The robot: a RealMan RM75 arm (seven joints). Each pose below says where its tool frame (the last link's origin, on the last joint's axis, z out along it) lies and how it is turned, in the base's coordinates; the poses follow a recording.
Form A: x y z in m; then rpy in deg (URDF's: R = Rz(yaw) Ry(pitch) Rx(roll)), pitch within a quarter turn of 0, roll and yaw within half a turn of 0.
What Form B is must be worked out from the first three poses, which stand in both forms.
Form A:
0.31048 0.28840 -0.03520 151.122 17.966 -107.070
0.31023 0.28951 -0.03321 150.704 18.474 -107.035
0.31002 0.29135 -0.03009 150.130 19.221 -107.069
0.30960 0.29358 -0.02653 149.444 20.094 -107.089
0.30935 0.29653 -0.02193 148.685 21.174 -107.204
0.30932 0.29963 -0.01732 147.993 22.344 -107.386
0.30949 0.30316 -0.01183 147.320 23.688 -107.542
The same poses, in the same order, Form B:
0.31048 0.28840 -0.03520 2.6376 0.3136 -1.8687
0.31023 0.28951 -0.03321 2.6303 0.3224 -1.8681
0.31002 0.29135 -0.03009 2.6203 0.3355 -1.8687
0.30960 0.29358 -0.02653 2.6083 0.3507 -1.8691
0.30935 0.29653 -0.02193 2.5950 0.3696 -1.8711
0.30932 0.29963 -0.01732 2.5830 0.3900 -1.8742
0.30949 0.30316 -0.01183 2.5712 0.4134 -1.8770

